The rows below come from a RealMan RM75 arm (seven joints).
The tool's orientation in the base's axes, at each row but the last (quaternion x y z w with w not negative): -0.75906, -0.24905, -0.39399, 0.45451; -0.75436, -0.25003, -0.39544, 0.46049; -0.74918, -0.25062, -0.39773, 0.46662; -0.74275, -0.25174, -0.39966, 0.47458
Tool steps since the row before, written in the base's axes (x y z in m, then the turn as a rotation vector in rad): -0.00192, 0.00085, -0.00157, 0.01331, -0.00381, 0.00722; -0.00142, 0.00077, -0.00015, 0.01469, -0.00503, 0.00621; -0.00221, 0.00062, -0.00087, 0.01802, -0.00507, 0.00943; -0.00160, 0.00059, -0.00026, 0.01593, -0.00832, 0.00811
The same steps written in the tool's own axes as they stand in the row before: -0.00236, -0.00103, 0.00047, 0.01340, 0.00800, -0.00042; -0.00091, -0.00133, 0.00021, 0.01333, 0.01007, -0.00074; -0.00195, -0.00149, -0.00003, 0.01786, 0.01097, -0.00037; -0.00111, -0.00132, 0.00003, 0.01562, 0.01143, -0.00375
